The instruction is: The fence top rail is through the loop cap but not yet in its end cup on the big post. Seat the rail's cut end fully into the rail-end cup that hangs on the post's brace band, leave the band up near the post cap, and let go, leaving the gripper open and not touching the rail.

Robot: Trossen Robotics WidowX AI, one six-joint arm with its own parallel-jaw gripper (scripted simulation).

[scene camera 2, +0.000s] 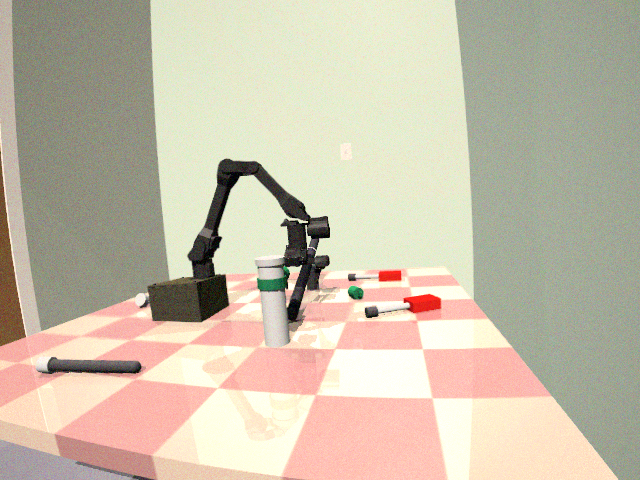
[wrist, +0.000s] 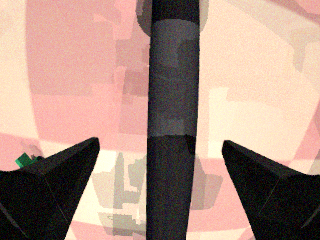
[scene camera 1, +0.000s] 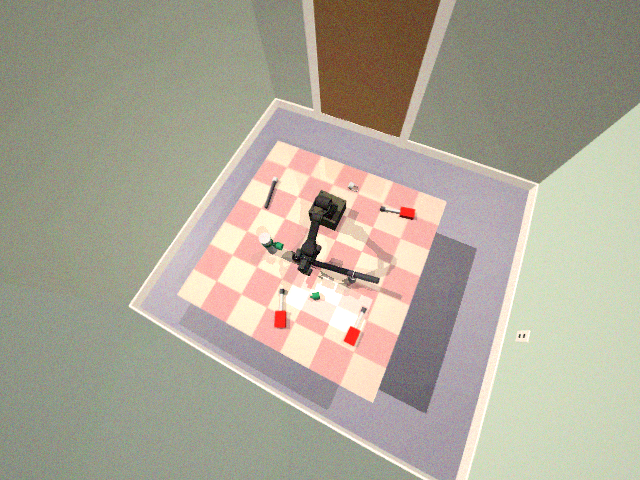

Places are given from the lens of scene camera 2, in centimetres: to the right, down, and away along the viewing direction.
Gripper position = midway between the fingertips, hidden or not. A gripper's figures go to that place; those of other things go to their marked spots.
gripper [scene camera 2: 301,288]: -6, 16, 106
dark top rail [scene camera 2: 294,304]: -7, 18, 96
spare dark rod [scene camera 2: 50,364]: -58, 27, 64
white post [scene camera 2: 274,308]: -10, 15, 75
The marked spots on the white post and the dark top rail are 21 cm apart.
